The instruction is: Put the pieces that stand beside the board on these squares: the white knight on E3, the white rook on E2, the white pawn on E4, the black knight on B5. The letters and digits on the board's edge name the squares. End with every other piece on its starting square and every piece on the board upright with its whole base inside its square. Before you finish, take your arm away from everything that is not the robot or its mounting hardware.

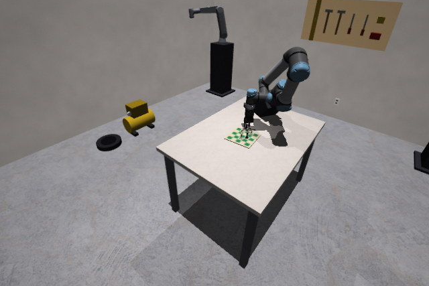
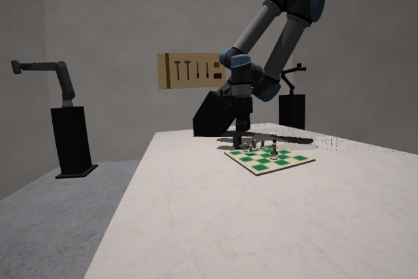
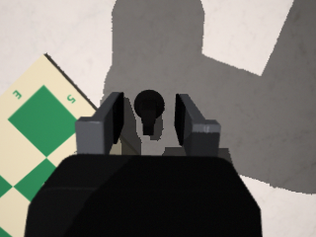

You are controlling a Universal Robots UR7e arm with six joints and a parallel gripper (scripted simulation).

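Right now the cream chessboard is 130 mm ahead of my hand, 50 mm to the left of it and 30 mm below it.
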